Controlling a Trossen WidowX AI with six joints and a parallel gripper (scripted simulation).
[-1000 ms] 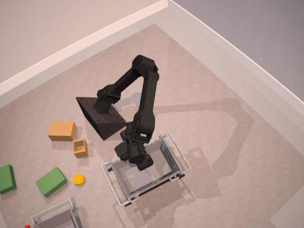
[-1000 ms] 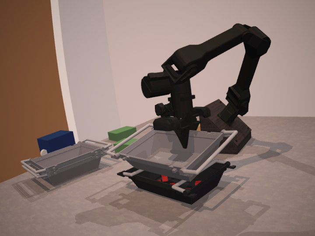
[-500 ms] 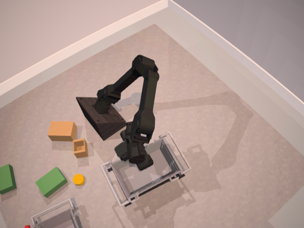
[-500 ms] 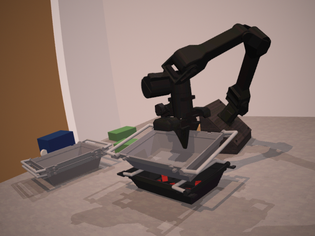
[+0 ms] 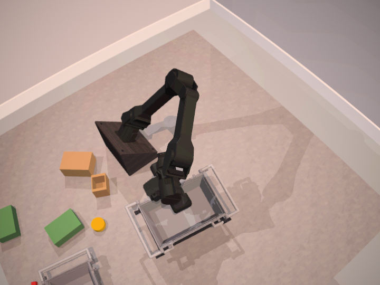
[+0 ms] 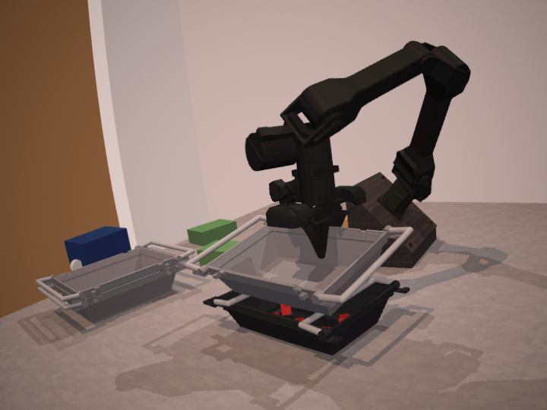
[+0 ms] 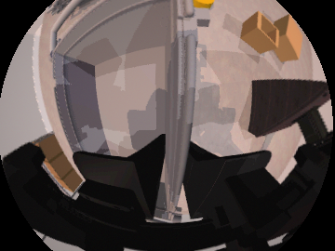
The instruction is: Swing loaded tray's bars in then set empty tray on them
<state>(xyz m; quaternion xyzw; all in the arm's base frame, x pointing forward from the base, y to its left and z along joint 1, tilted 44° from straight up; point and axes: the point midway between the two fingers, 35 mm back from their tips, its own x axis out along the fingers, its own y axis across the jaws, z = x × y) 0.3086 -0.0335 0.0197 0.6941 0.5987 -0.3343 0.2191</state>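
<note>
Now: gripper tip 70 mm short of the grey translucent tray, 10 mm to the left of it and 20 mm below it. Also, from my gripper tip: yellow disc: 130 mm behind, 260 mm to the right, 90 mm below; red cube: 90 mm behind, 570 mm to the right, 90 mm below.
</note>
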